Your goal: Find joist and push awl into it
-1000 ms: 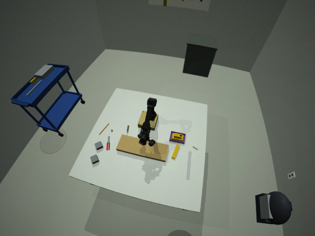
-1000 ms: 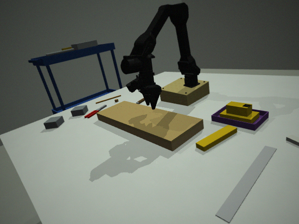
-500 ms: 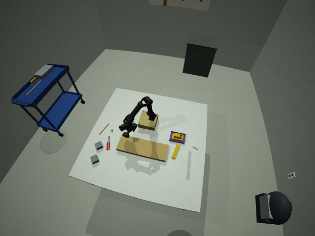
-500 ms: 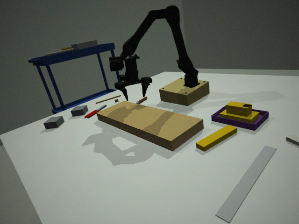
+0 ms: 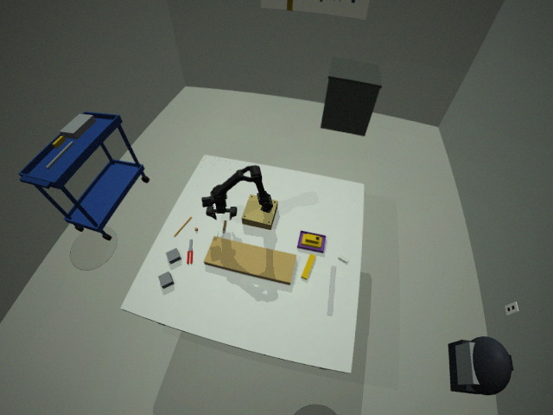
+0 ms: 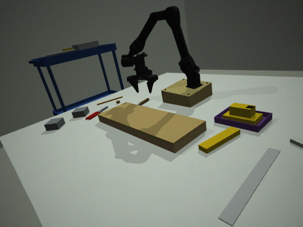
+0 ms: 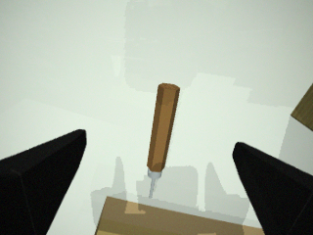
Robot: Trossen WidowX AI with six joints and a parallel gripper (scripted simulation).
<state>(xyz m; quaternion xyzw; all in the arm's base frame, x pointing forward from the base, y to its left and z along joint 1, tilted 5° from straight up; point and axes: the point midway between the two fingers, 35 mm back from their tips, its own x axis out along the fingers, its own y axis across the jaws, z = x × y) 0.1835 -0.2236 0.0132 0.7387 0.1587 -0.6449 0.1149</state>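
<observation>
Right now my gripper tip is 5 cm short of the awl, 5 cm above it and 2 cm to the right of it. Round my gripper tip: purple tray 57 cm to the left, 10 cm behind, 4 cm below; then yellow stud finder 58 cm to the left, 10 cm behind, 1 cm below; then thin wooden stick 24 cm to the right, 13 cm ahead, 5 cm below.
</observation>
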